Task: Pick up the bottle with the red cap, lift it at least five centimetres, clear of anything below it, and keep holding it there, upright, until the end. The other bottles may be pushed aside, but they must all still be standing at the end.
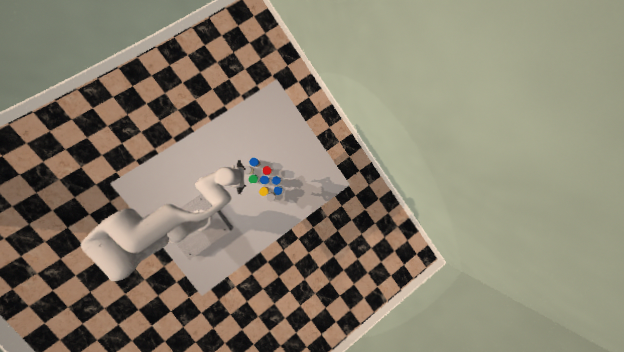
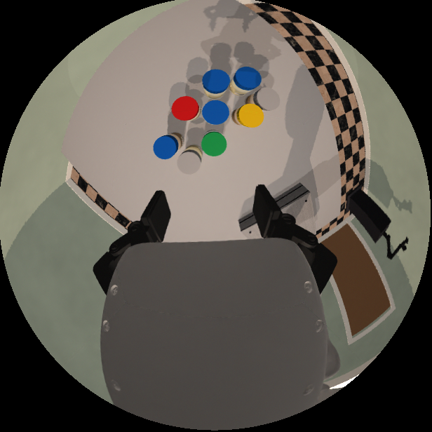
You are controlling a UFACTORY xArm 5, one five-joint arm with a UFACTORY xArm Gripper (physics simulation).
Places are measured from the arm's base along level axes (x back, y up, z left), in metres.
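Pixels of known places: gripper, fingertip midpoint: (image 1: 243,177).
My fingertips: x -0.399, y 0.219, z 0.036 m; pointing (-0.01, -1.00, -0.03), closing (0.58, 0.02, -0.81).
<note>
Behind a point stands the place of what it marks.
The red-capped bottle (image 1: 267,170) {x -0.514, y 0.037, z 0.008 m} (image 2: 185,108) stands upright in the cluster. A blue-capped bottle (image 1: 264,180) {x -0.461, y 0.037, z -0.033 m} (image 2: 215,112) stands close beside it, another blue-capped bottle (image 1: 254,162) {x -0.479, y 0.037, z 0.096 m} (image 2: 165,147) stands at the cluster's edge, and a green-capped bottle (image 1: 253,179) {x -0.410, y 0.037, z 0.012 m} (image 2: 214,144) and a grey-capped bottle (image 2: 189,161) stand on the gripper's side. My gripper (image 1: 243,177) {x -0.399, y 0.219, z 0.036 m} (image 2: 210,199) is open and empty, short of the cluster. Its height above the table is hard to judge.
Two more blue-capped bottles (image 2: 216,81) (image 2: 247,79), a yellow-capped bottle (image 1: 263,191) {x -0.415, y 0.037, z -0.086 m} (image 2: 250,115) and a second grey-capped bottle (image 2: 267,99) stand on the cluster's other sides. The arm's base plate, with a dark bar (image 1: 225,220) {x -0.102, y -0.029, z -0.094 m} (image 2: 290,197), lies on the grey table (image 1: 200,145) {x -0.255, y -0.068, z 0.403 m} (image 2: 120,115).
</note>
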